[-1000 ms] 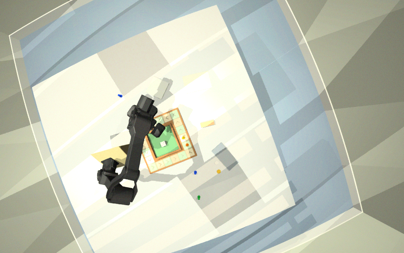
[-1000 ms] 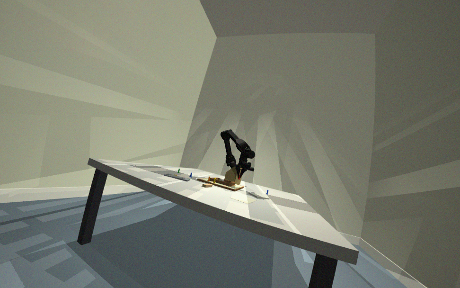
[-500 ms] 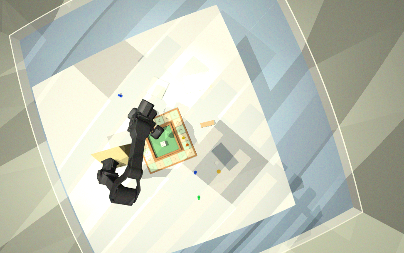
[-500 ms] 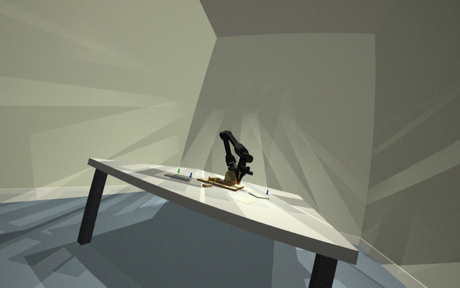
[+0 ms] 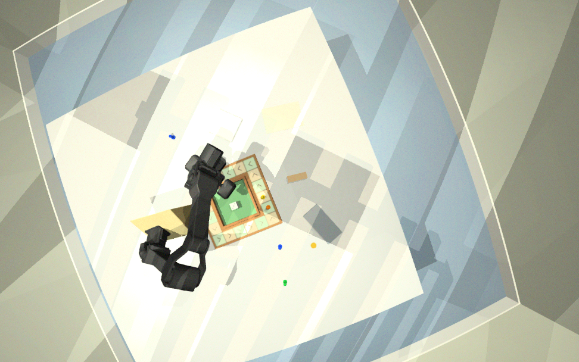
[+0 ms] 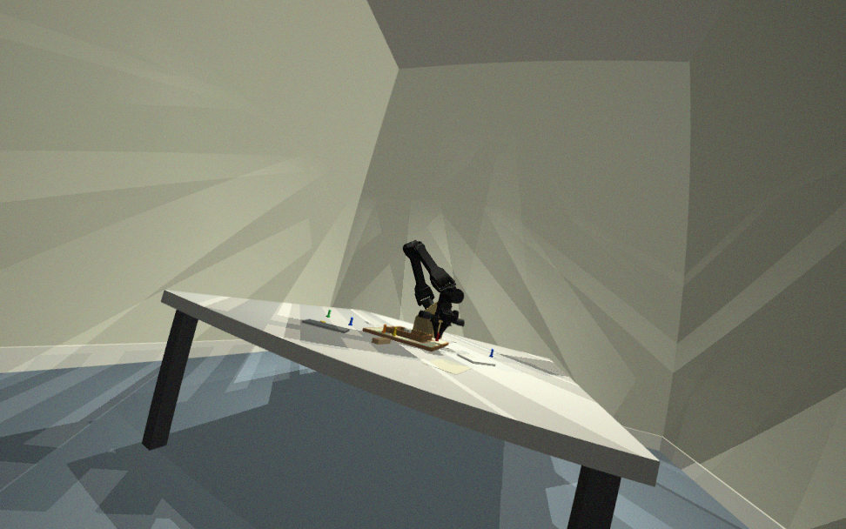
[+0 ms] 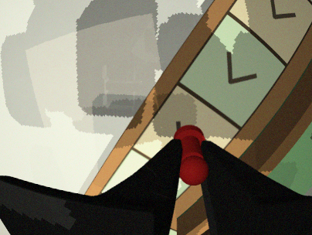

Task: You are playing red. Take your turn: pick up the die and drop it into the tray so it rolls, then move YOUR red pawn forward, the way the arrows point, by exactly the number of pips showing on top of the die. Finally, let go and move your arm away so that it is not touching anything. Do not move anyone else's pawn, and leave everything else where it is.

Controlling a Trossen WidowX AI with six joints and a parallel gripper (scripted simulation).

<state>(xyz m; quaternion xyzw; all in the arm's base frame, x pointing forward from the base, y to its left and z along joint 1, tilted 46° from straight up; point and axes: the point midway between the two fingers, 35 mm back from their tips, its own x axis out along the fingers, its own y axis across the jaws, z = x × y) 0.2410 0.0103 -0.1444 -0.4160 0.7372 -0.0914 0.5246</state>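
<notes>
Now: gripper tip 10 mm below the red pawn. From my gripper tip the other things lie so: yellow pawn 140 mm to the right, 130 mm ahead; then white die 130 mm to the right, 20 mm ahead; then green tray 110 mm to the right, 20 mm below, 20 mm ahead.
</notes>
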